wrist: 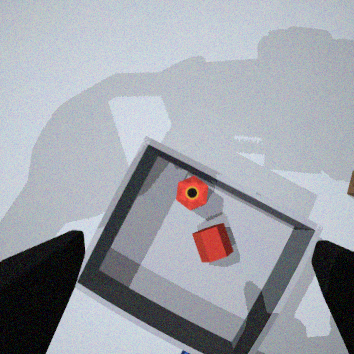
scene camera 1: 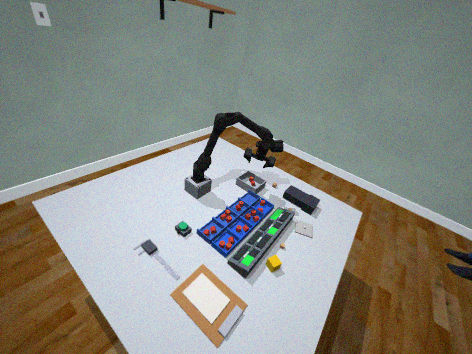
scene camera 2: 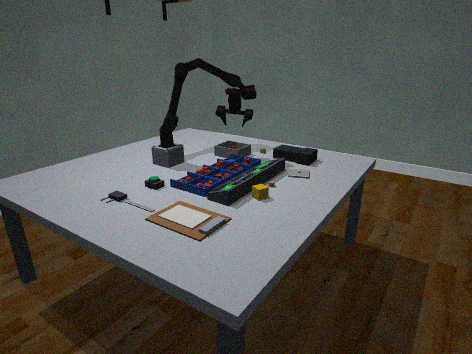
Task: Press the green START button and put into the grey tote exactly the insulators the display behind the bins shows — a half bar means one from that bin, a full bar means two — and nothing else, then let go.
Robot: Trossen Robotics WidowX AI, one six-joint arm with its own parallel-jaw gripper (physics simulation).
My gripper [wrist: 201, 248] is open, with nothing in its grasp. Also in view: a grey tote [wrist: 142, 263].
